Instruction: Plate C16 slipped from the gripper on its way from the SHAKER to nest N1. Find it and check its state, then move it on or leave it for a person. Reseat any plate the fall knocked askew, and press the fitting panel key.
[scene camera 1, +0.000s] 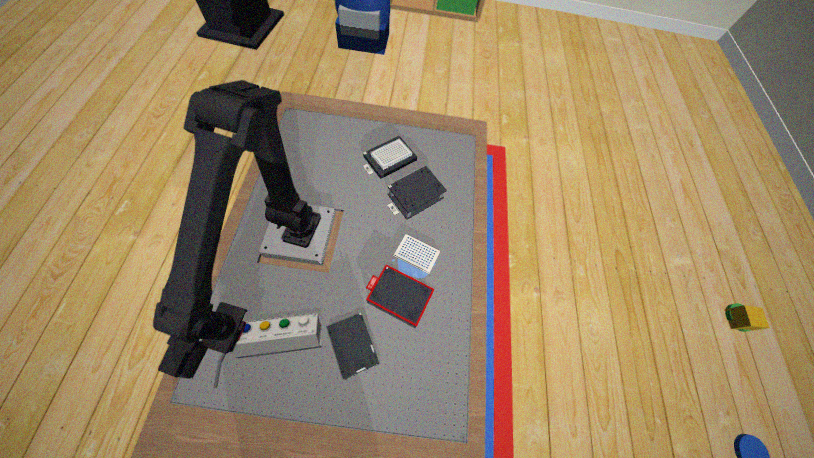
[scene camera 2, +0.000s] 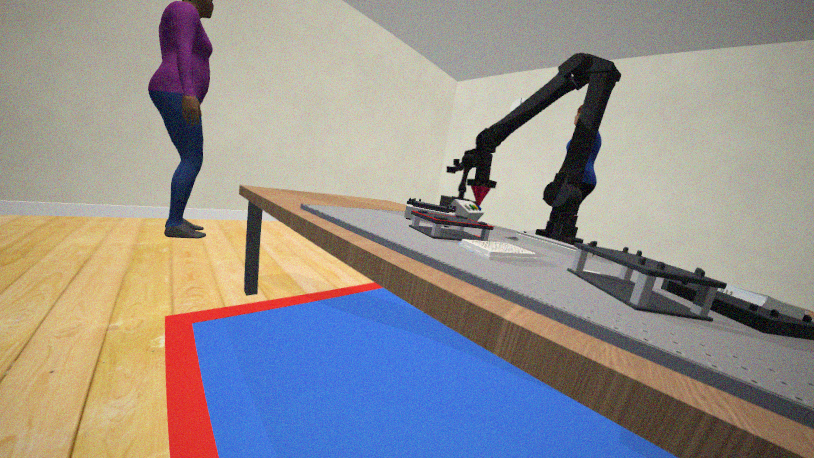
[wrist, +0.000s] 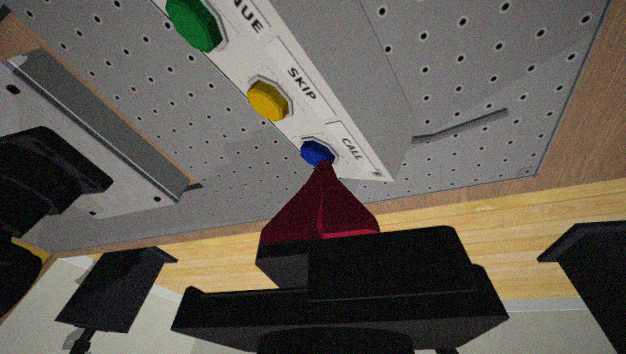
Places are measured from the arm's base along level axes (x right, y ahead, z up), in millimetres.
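Where they show: gripper, between the fingertips: (scene camera 1: 241, 329) (scene camera 2: 478, 205) (wrist: 326, 166); arm's base, origin of its link: (scene camera 1: 302, 228) (scene camera 2: 558, 239) (wrist: 52, 162).
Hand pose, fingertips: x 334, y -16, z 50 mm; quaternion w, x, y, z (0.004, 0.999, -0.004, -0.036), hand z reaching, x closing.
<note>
Things, the pixels of their top centre, and the offset from my fingertips. "pt": a spot on its surface instead.
- white well plate, centre of its top: (scene camera 2: 499, 246) (scene camera 1: 417, 252) dx -362, dy +391, dz -60 mm
- pale blue patch, a spot on its surface: (scene camera 1: 412, 268) pt dx -311, dy +389, dz -74 mm
- white plate, centre of its top: (scene camera 1: 391, 151) dx -705, dy +207, dz -28 mm
- key panel, centre of its top: (wrist: 255, 50) (scene camera 1: 272, 332) (scene camera 2: 468, 201) dx -14, dy +82, dz +9 mm
- blue CALL key, centre of its top: (wrist: 317, 163) dx -5, dy +4, dz +0 mm
- yellow SKIP key, centre of its top: (wrist: 265, 109) dx -25, dy +50, dz +0 mm
- green key, centre of its top: (wrist: 186, 26) dx -44, dy +96, dz +0 mm
- white key, centre of its top: (scene camera 1: 302, 320) dx -63, dy +142, dz +0 mm
- dark tray, a spot on its surface: (scene camera 1: 352, 345) pt dx -40, dy +286, dz -20 mm
- cable, a spot on its surface: (wrist: 460, 125) (scene camera 1: 219, 373) pt dx +116, dy -36, dz -71 mm
A white well plate (scene camera 1: 417, 252) (scene camera 2: 495, 248) lies flat on the grey mat beside the red-rimmed stand (scene camera 1: 400, 295) (scene camera 2: 435, 218). A pale blue patch (scene camera 1: 412, 268) shows between them. Another white plate (scene camera 1: 391, 154) sits in a black holder at the back. The key panel (scene camera 1: 278, 339) (scene camera 2: 466, 209) has a blue CALL key (wrist: 315, 152), a yellow SKIP key (wrist: 270, 101), a green key (wrist: 194, 25) and a white key (scene camera 1: 303, 321). My gripper (wrist: 326, 166) (scene camera 2: 479, 203) is shut and empty; its red tips overlap the CALL key's near edge, and contact is unclear. Plate and nest labels are unreadable.
A dark raised stand (scene camera 1: 417, 191) (scene camera 2: 648, 267) is near the black holder. A dark tray (scene camera 1: 352, 345) is right of the panel. A cable (scene camera 1: 218, 370) (wrist: 460, 125) lies behind the panel. A person in purple (scene camera 2: 183, 56) stands beyond the table; another in blue (scene camera 2: 592, 159) is behind the arm.
</note>
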